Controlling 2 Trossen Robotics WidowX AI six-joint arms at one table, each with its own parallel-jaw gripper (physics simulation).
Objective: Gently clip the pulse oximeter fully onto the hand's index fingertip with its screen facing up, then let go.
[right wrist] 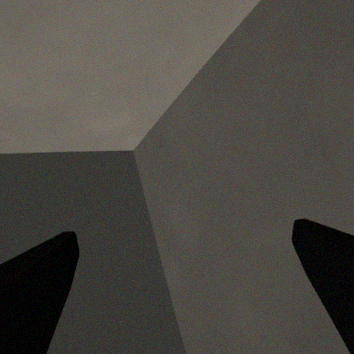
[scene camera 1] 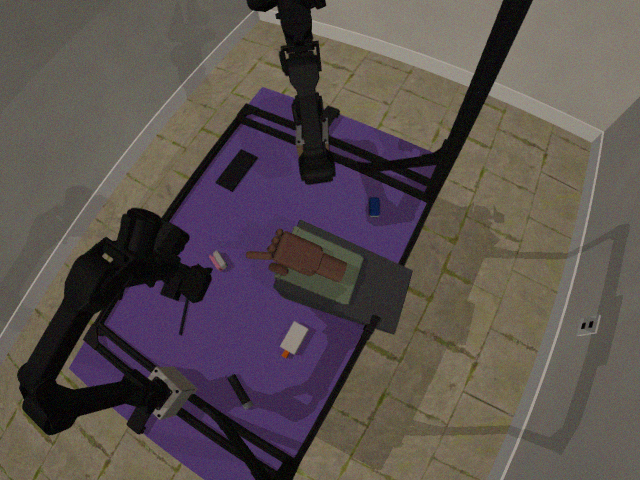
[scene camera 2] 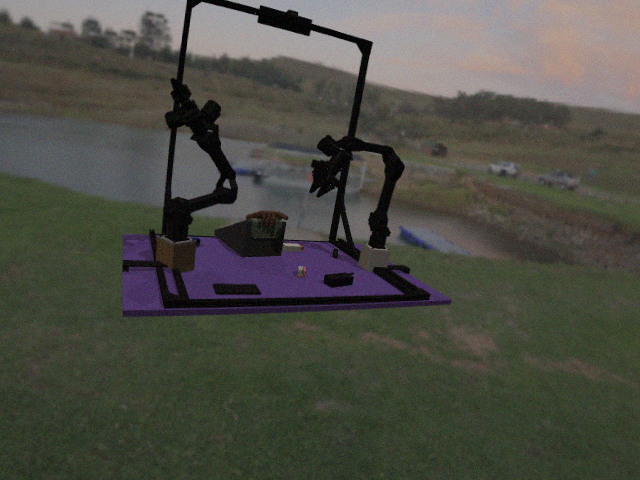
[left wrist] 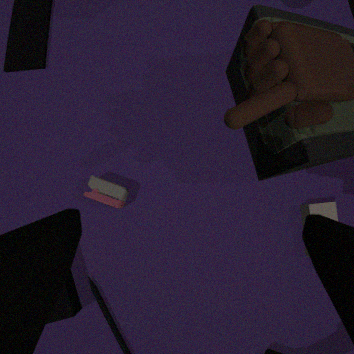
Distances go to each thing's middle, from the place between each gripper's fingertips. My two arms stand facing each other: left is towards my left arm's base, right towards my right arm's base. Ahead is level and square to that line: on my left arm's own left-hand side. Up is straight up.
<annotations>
The index finger [left wrist: 284, 92] is 11 cm below my left hand, 9 cm to the right of it and 8 cm behind it. The rest, counted from my left hand: grey plate [scene camera 1: 381, 287] (27 cm below, 27 cm behind, 15 cm to the right).
I see the index finger 50 cm to the left of my right hand, 43 cm below it and 16 cm behind it. From my right hand the other things lie so: grey plate 59 cm below, 43 cm to the left, 36 cm behind.
</annotations>
